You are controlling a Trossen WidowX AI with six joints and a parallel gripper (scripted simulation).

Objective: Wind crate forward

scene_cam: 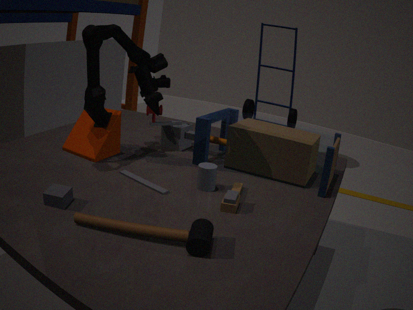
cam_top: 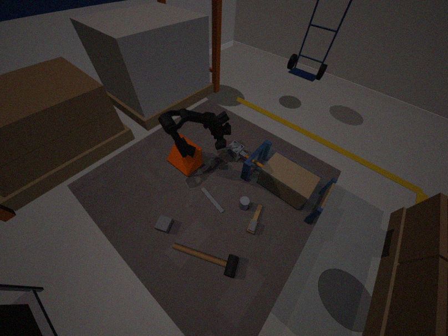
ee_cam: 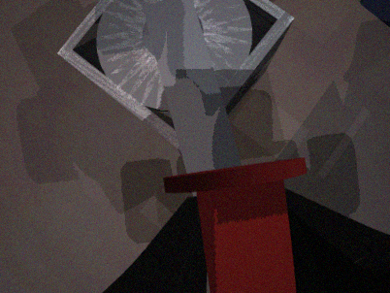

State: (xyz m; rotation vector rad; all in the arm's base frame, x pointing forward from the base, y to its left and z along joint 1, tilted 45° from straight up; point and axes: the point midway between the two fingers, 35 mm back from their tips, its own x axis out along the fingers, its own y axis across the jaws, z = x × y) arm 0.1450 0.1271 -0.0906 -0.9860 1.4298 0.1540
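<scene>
Now: gripper tip 100 mm above the grey winch, 60 mm to the right of it and 40 mm short of it. The rest, counted from my gripper tip: flat grey bar (320 mm to the right, 130 mm below, 130 mm ahead); then red knob (10 mm to the right, 10 mm behind); then small wooden tool (400 mm ahead, 290 mm to the right, 110 mm below).
</scene>
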